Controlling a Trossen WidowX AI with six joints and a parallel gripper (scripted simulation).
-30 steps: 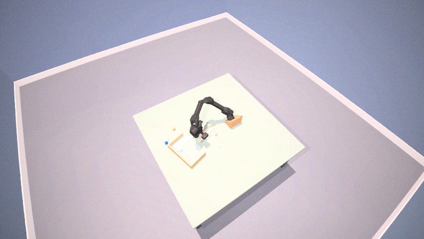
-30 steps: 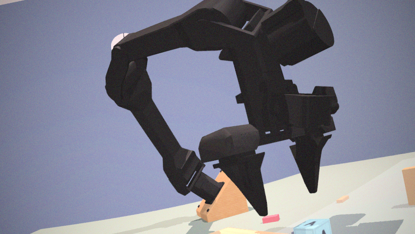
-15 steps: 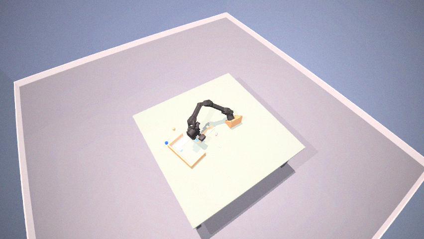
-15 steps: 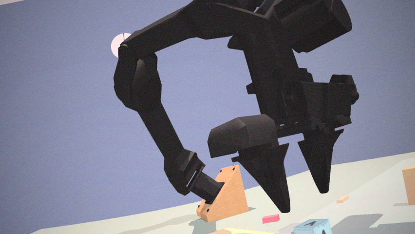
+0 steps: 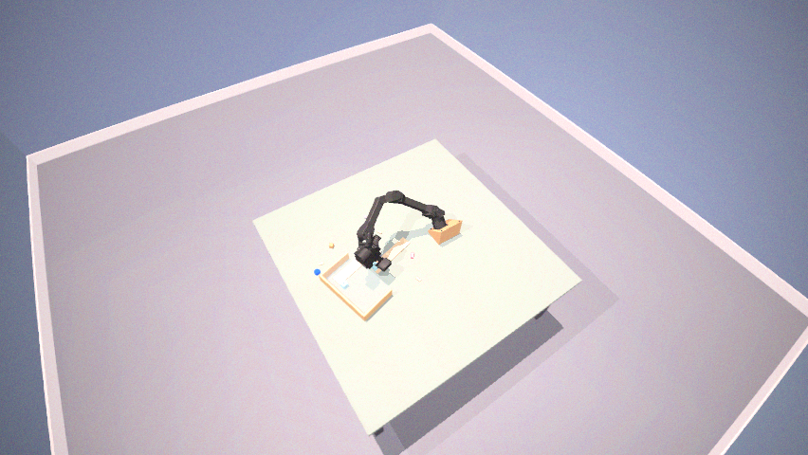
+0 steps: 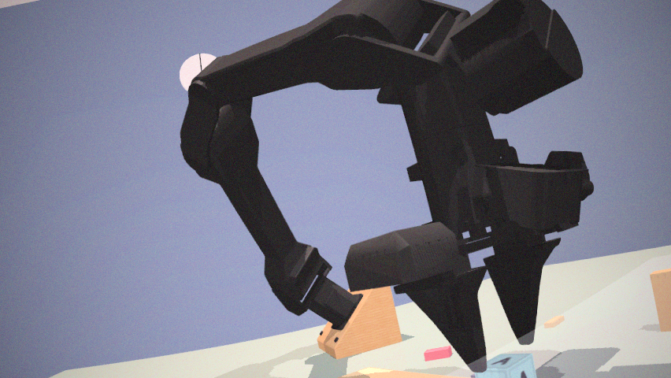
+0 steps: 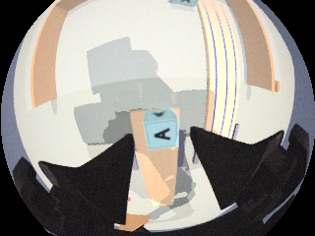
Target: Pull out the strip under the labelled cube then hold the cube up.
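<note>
Now: gripper tip 11 cm past the wide tan strip, 4 cm above it and 2 cm to the left of it. From my gripper tip the other things lie so: orange piece: 25 cm to the right, 12 cm ahead, 3 cm below; white piece: 18 cm to the left, 15 cm behind, 4 cm below; pink block: 21 cm behind, 5 cm to the left, 3 cm below.
</note>
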